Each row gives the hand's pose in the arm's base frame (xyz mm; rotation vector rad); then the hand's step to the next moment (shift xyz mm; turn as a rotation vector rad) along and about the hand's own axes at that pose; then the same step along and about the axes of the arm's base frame.
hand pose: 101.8 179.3 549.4 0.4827 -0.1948 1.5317
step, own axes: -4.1 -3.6 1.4 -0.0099 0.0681 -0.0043
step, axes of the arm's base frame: 3.6 -4.2 -1.1 -0.0682 -0.0094 0.0042
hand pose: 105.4 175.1 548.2 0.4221 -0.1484 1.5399
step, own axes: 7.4 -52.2 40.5 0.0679 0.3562 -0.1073
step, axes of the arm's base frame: 58.5 -6.2 30.9 -0.3663 0.0930 -0.0136
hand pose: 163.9 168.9 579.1 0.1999 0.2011 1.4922
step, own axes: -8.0 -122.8 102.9 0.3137 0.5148 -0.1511
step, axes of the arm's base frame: 144.1 -17.2 68.3 -0.5136 0.3494 -0.0180
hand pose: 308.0 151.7 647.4 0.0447 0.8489 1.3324
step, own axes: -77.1 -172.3 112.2 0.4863 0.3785 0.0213
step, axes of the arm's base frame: 206.3 -66.6 35.3 -0.3056 0.5331 -0.0506
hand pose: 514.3 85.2 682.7 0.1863 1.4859 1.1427
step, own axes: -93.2 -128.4 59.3 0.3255 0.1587 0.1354
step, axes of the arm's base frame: 137.7 -96.7 -19.5 -0.0592 0.3734 -0.0810
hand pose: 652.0 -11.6 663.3 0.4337 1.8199 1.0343
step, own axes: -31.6 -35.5 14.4 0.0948 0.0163 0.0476
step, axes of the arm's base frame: 32.5 -35.1 -13.2 -0.0059 0.0953 -0.0491
